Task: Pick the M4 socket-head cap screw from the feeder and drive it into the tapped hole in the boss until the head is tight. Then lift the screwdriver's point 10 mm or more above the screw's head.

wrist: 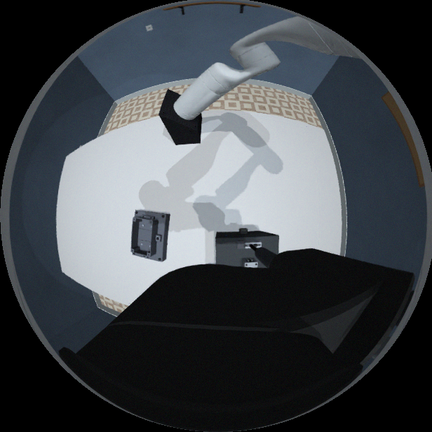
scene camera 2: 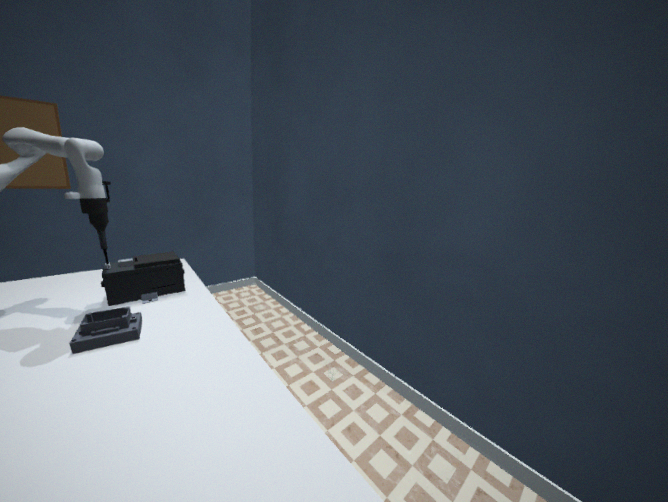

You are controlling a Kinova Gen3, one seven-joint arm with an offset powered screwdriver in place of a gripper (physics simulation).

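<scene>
The black screw feeder (scene camera 2: pixel 144 282) (wrist: pixel 229 251) stands on the table. My screwdriver, the gripper here (scene camera 2: pixel 106 262) (wrist: pixel 251 245), points down with its thin bit at the light pick-up plate (wrist: pixel 258 245) on the feeder's top, at the feeder's left end in the scene view. The bit's point is at or very close to this plate; whether it touches is too small to tell. The M4 screw cannot be made out, so whether one is on the bit is unclear. The dark grey housing (scene camera 2: pixel 106 338) (wrist: pixel 163 250) lies apart from the feeder, with a small holed boss (wrist: pixel 158 238) beside its raised rectangular wall.
A light, small block (wrist: pixel 251 263) sits on the feeder near the bit. A small grey part (scene camera 2: pixel 149 296) is at the feeder's foot. The white table (scene camera 2: pixel 178 410) (wrist: pixel 100 175) ends at an edge right of the feeder in the scene view. The arm's black base (wrist: pixel 182 131) stands across the table.
</scene>
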